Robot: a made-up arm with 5 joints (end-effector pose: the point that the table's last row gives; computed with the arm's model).
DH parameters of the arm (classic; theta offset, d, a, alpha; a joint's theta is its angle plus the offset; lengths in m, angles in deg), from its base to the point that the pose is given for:
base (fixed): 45.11 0 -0.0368 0
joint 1: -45.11 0.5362 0.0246 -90
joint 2: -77.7 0 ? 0
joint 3: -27.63 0 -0.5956 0
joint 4: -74.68 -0.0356 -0.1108 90
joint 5: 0 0.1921 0.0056 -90
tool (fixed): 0 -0.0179 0 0
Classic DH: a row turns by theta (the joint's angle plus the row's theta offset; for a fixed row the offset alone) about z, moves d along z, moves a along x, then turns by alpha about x.
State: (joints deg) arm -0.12 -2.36 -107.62 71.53 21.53
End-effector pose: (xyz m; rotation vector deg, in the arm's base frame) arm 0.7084 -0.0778 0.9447 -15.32 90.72 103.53
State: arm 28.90 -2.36 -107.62 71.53 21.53
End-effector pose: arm 0.6413 0.2849 0.9447 -41.34 92.43 124.77
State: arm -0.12 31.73 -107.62 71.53 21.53
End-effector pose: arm 0.8154 -0.0780 0.4766 17.39 112.84 114.48
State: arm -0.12 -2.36 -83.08 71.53 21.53
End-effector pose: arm 0.7528 -0.0779 0.6379 7.56 106.95 112.00
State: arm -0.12 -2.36 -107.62 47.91 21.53
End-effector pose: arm 0.7275 -0.0778 1.0311 -34.30 73.98 92.98
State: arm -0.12 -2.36 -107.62 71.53 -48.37
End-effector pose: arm 0.7252 -0.0793 0.9580 84.13 -122.23 -89.06
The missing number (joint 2, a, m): 0.1554
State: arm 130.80 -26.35 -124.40 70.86 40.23
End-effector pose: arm -0.2109 0.2581 1.3249 62.45 10.58 -123.80
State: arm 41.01 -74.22 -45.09 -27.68 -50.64
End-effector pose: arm 0.2449 0.1415 1.2549 -112.03 26.91 11.35
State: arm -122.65 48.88 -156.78 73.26 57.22
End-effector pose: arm -0.5157 -0.7152 0.8322 60.04 13.82 -13.63
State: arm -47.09 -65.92 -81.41 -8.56 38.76
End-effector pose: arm -0.0131 -0.1076 1.4111 -72.67 19.53 7.14
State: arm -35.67 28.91 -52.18 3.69 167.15
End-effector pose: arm 0.5075 -0.4298 0.0443 79.86 -31.20 -3.55
